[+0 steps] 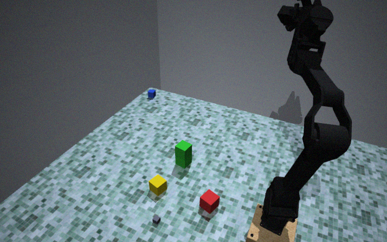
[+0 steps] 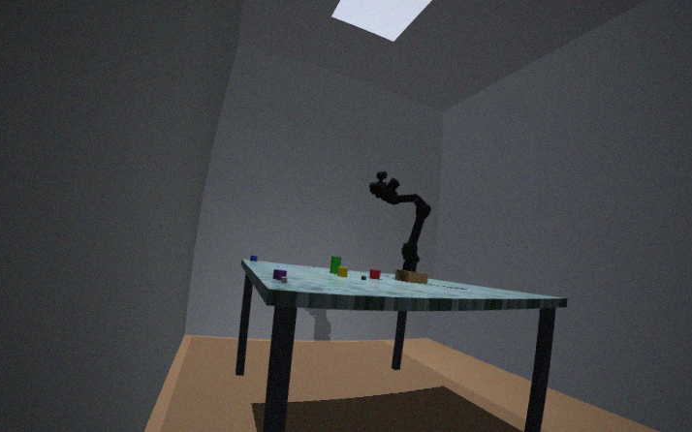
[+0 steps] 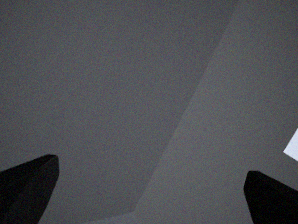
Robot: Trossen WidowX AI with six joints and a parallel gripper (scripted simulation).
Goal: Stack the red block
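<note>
Right now the red block is 620 mm below my gripper tip, 390 mm to the left of it and 110 mm ahead of it. Round my gripper tip: small grey cube (640 mm below, 530 mm to the left, 220 mm ahead); blue block (730 mm ahead, 630 mm below, 100 mm to the right); yellow block (620 mm below, 420 mm to the left, 290 mm ahead).
</note>
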